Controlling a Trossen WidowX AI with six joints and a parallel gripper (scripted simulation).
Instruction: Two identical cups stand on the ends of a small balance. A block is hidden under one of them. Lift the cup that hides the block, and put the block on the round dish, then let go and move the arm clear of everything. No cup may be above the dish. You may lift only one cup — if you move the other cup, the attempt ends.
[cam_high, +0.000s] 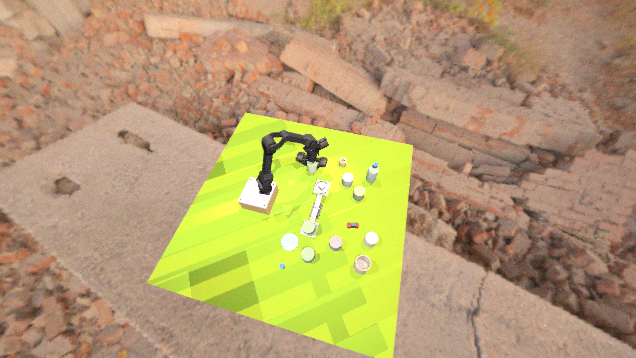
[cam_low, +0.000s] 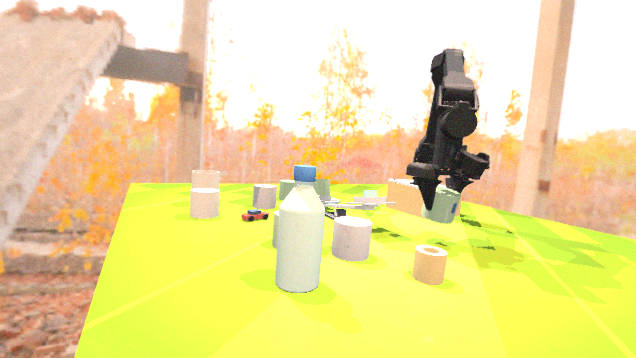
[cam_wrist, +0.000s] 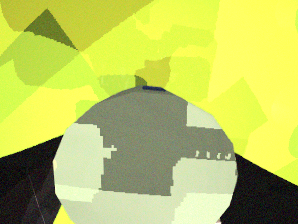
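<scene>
Right now my gripper tip is 14 cm to the left of the pale grey-green block, 9 cm short of it and 1 cm below it. The rest, counted from my gripper tip: balance beam: 26 cm to the right, 8 cm ahead, 4 cm below; small red toy car: 32 cm to the right, 30 cm ahead, 7 cm below; pale blue round dish: 48 cm to the right, 8 cm below, 4 cm behind.
</scene>
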